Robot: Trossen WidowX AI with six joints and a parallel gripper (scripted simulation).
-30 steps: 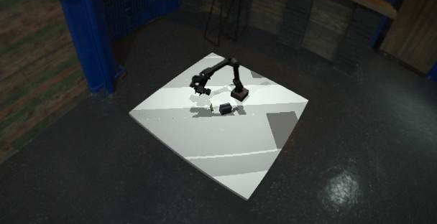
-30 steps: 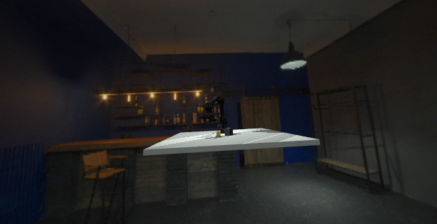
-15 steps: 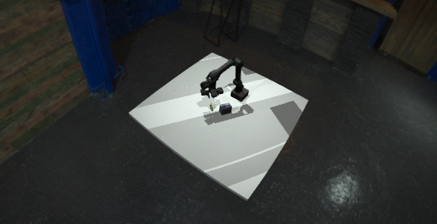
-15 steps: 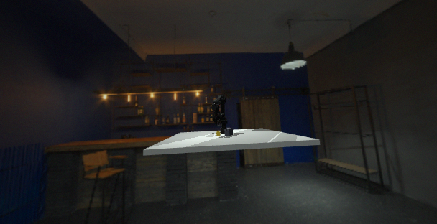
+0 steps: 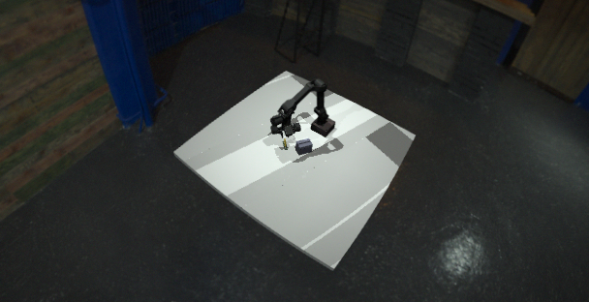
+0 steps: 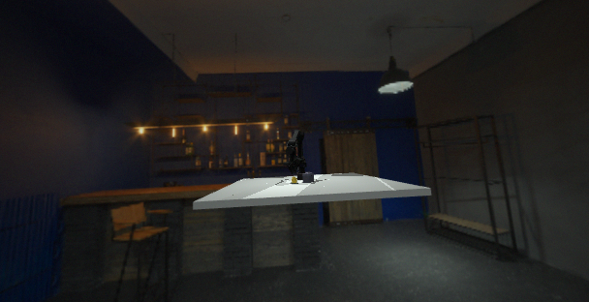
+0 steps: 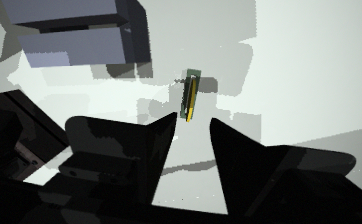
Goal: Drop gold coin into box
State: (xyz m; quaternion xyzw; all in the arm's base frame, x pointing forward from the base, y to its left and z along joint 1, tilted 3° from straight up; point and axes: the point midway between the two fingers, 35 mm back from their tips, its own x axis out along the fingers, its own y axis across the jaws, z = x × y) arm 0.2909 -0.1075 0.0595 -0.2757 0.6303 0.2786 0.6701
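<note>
My gripper tip is now 5 cm above the gold coin.
</note>
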